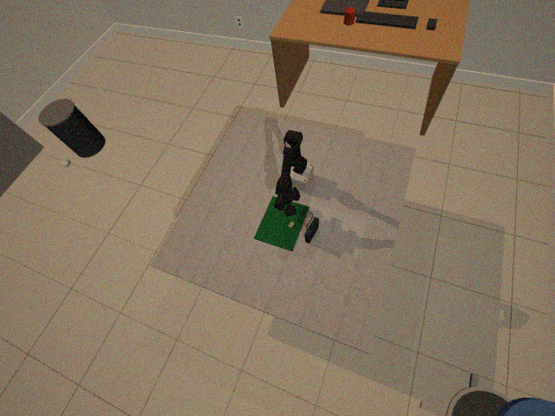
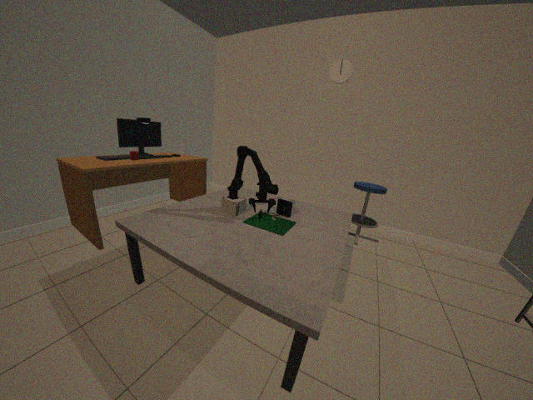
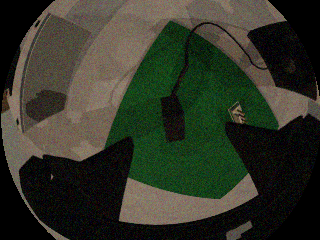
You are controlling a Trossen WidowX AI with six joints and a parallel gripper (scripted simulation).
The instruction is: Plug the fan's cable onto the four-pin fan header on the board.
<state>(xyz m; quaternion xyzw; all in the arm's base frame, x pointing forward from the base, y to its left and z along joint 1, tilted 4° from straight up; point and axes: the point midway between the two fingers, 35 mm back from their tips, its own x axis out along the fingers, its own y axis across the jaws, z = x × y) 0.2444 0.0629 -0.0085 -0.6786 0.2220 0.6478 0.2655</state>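
My gripper tip is 2 cm above the dark fan plug and 1 cm past it. The rest, counted from my gripper tip: green board (8 cm ahead, 6 cm below, 1 cm to the left); black fan (19 cm to the left, 6 cm ahead, 1 cm above); pale four-pin header (7 cm to the left, 7 cm ahead, 5 cm below).
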